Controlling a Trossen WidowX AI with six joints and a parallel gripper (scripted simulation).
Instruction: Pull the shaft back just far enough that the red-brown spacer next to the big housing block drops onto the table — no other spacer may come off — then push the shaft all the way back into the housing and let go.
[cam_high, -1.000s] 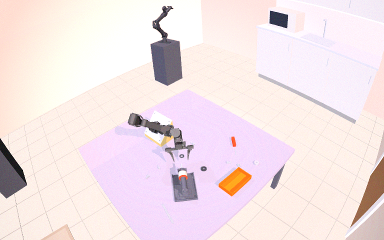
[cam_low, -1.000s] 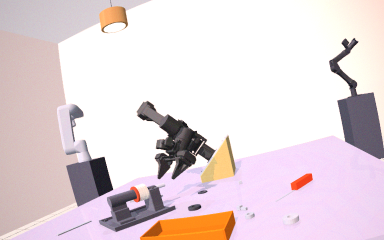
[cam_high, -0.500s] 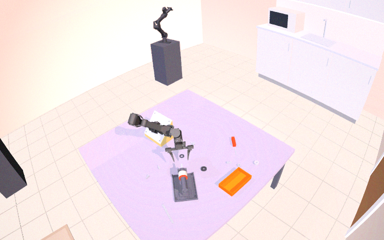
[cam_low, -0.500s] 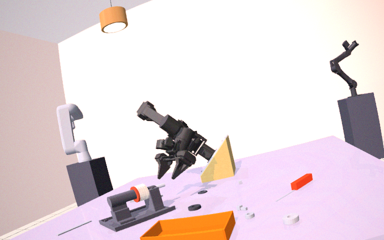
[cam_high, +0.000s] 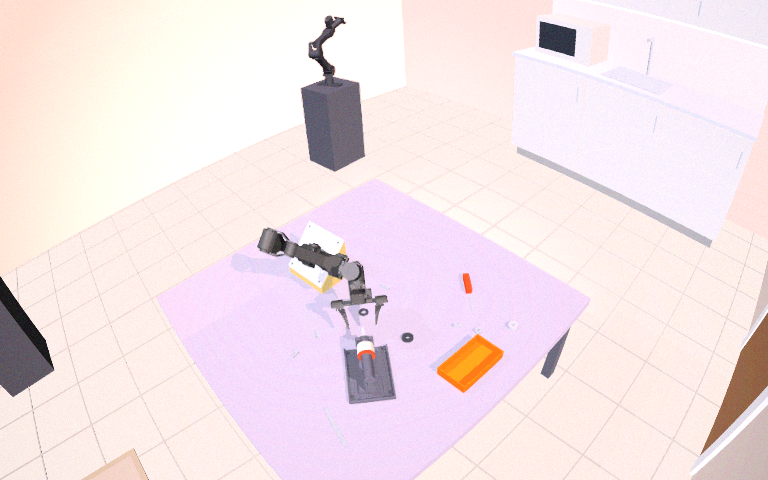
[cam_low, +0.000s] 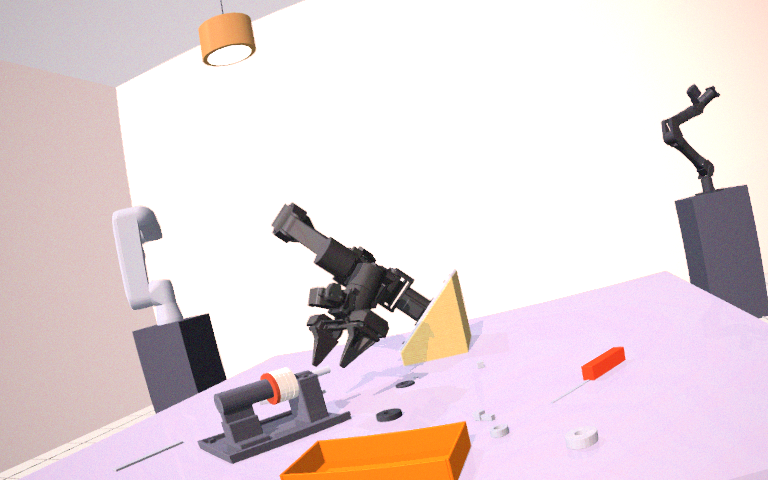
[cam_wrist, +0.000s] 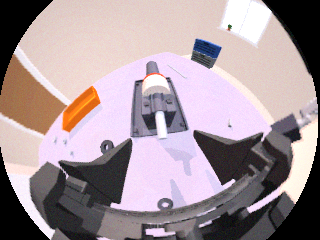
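My gripper tip is now 60 mm short of the pale shaft, 50 mm to the left of it and 10 mm above it. Also, from my gripper tip: orange tray 340 mm ahead, 160 mm to the left, 80 mm below; dark fixture 120 mm ahead, 90 mm to the right, 40 mm below; red-brown spacer 90 mm ahead, 70 mm to the right, 10 mm below.
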